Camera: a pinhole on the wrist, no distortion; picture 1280 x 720 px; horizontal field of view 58.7 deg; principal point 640.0 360.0 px. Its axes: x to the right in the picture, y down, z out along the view. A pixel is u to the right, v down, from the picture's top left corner.
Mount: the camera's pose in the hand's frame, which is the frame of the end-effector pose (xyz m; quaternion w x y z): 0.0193 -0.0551 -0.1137 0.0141 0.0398 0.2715 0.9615
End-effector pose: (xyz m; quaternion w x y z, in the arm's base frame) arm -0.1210 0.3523 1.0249 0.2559 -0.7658 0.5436 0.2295
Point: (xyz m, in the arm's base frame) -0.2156 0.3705 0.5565
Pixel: 243.8 525.5
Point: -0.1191 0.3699 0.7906
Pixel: 306.7 685.0
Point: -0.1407 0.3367 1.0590
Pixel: 1134.7 127.9
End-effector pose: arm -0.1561 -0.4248 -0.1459 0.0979 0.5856 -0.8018 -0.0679
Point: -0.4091 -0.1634 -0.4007
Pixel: 1223.1 257.3
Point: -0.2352 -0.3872 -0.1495
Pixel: 935.7 69.1
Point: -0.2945 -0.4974 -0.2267
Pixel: 383.2 341.5
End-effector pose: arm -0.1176 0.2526 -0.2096 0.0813 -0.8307 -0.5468 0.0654
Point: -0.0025 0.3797 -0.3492
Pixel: 151.0 379.9
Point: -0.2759 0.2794 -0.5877
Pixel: outside the picture
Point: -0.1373 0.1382 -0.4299
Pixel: 1174.4 574.4
